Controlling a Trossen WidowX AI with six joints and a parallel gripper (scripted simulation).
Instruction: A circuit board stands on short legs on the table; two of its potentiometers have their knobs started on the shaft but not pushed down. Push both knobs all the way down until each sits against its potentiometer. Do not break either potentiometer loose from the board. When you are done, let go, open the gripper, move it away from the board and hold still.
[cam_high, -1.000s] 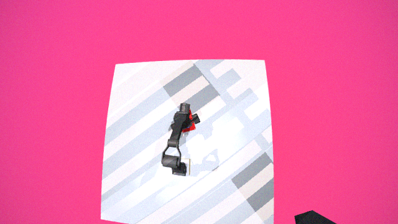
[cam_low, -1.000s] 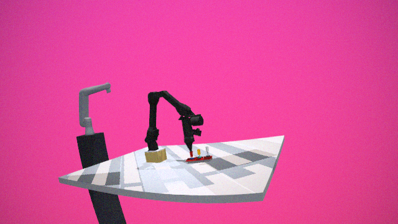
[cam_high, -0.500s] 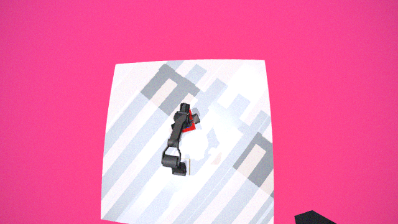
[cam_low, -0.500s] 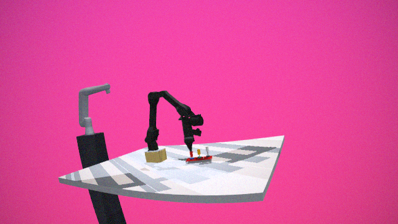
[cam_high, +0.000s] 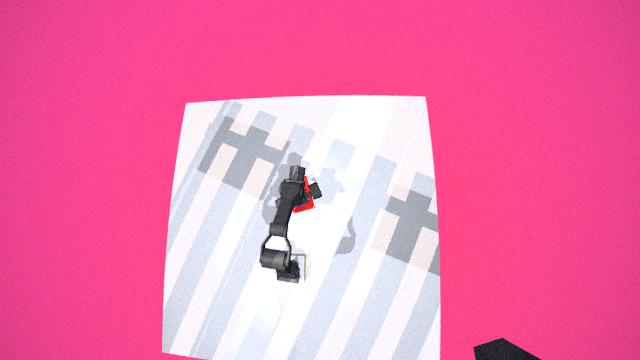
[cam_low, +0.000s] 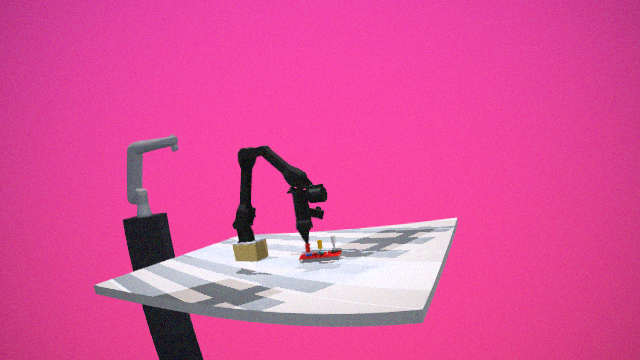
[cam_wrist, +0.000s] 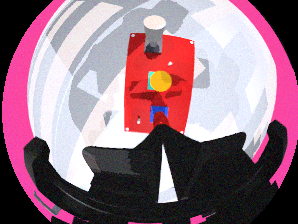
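Now: gripper tip 50 mm short of the yellow knob, 10 mm to the right of it and 10 mm above it.
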